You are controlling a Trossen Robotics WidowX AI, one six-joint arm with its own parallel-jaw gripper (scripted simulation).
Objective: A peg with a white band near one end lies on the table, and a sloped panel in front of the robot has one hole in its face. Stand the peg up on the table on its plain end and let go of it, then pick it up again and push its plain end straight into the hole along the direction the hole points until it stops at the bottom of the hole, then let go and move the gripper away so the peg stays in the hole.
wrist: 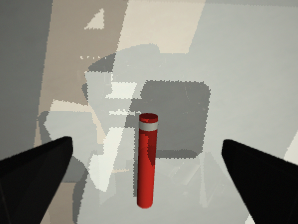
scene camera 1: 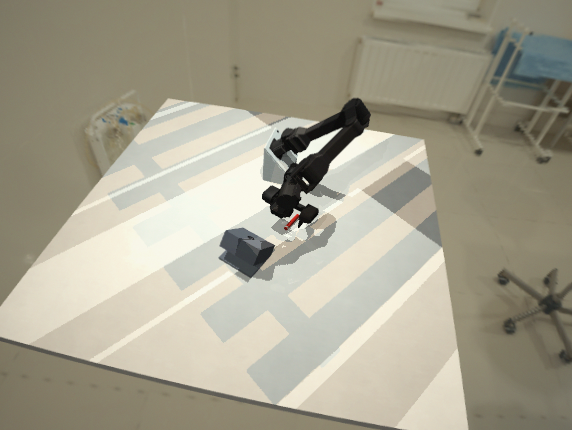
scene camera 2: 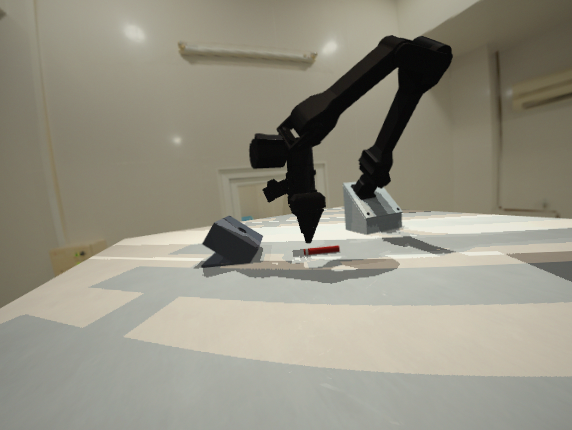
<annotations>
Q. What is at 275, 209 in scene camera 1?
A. My gripper.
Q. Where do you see a dark sloped panel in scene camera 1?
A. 235, 241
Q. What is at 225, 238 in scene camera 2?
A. A dark sloped panel.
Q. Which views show my gripper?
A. The wrist view, scene camera 1 and scene camera 2: all of them.
</annotations>
